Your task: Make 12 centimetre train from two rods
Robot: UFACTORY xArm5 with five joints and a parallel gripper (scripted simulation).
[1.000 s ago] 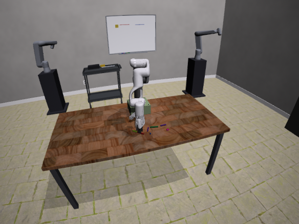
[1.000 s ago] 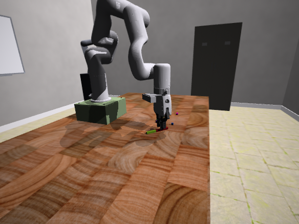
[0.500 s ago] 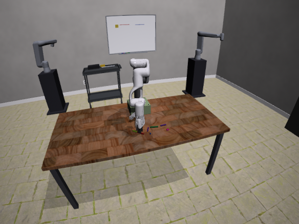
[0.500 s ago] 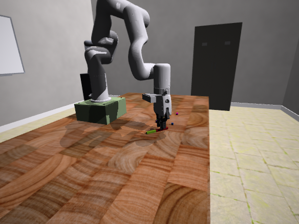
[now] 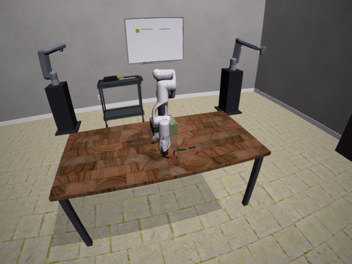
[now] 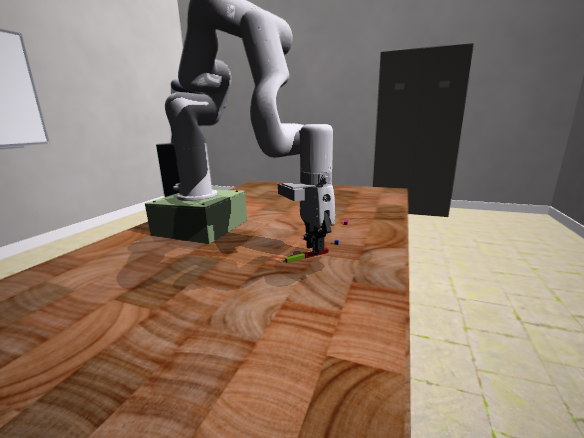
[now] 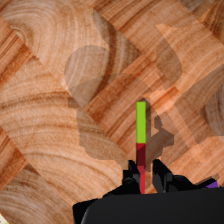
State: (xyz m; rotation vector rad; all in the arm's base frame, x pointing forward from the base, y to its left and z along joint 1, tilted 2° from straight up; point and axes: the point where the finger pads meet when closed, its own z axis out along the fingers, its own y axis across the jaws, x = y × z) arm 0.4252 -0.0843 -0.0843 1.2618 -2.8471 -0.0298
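The red rod is 30 mm below my hand. Round my hand: green rod 50 mm behind, 150 mm to the left, 30 mm below; small blue rod 40 mm ahead, 90 mm to the left, 30 mm below; lime rod 40 mm behind, 40 mm to the right, 30 mm below.
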